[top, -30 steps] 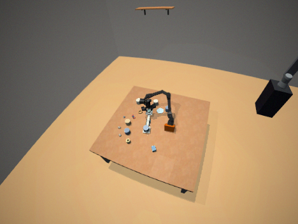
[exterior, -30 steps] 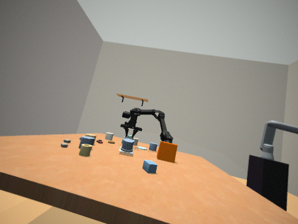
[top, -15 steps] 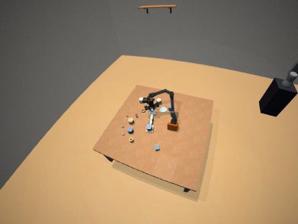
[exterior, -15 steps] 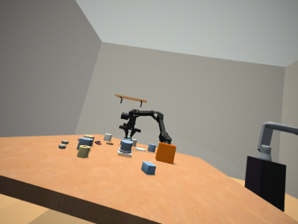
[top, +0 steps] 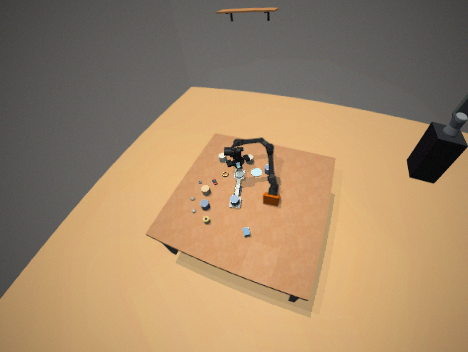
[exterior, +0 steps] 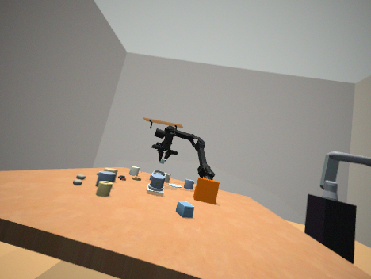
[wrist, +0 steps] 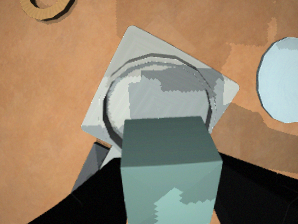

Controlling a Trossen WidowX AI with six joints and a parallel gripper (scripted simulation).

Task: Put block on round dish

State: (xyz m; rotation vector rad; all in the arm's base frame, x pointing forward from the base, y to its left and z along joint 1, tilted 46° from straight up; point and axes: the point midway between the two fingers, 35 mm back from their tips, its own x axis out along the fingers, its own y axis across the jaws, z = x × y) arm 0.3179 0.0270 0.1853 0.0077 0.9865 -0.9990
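Now: the pale blue round dish 16 cm below my gripper tip, 12 cm to the right of it and 11 cm behind it. Also, from my gripper tip: balance 12 cm to the left, 12 cm below, 3 cm behind; beige cylinder 22 cm ahead, 21 cm to the left, 12 cm below.
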